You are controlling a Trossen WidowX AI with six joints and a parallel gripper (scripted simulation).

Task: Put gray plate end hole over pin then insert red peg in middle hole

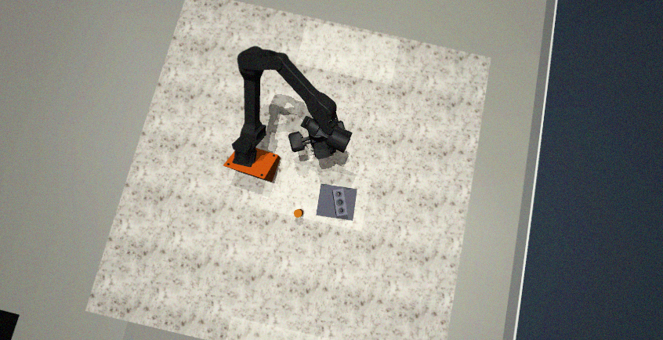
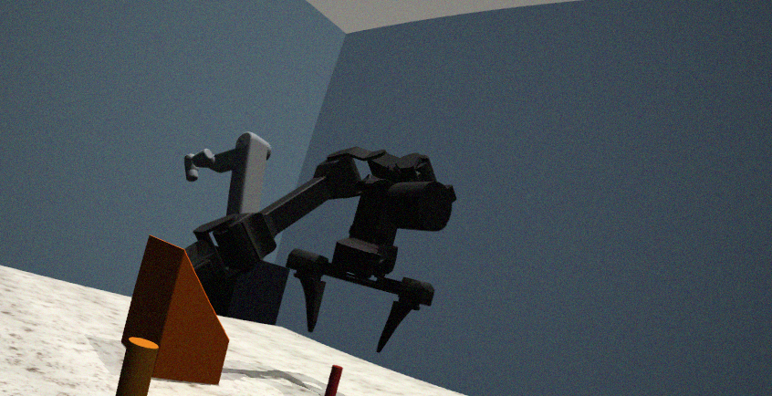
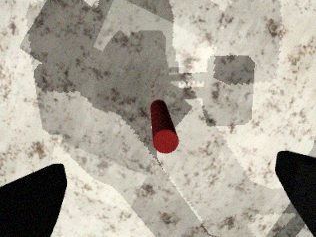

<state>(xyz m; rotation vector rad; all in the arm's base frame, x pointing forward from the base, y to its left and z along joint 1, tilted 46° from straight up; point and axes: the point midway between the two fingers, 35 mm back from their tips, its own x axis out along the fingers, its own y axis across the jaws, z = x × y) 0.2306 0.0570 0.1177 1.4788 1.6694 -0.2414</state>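
Now: gripper tip 70 mm above the red peg. Round my gripper tip: small orange cylinder (10 mm behind, 260 mm to the right, 70 mm below); then base (120 mm ahead, 180 mm to the right, 100 mm below); then gray plate (130 mm ahead, 190 mm to the right, 70 mm below).
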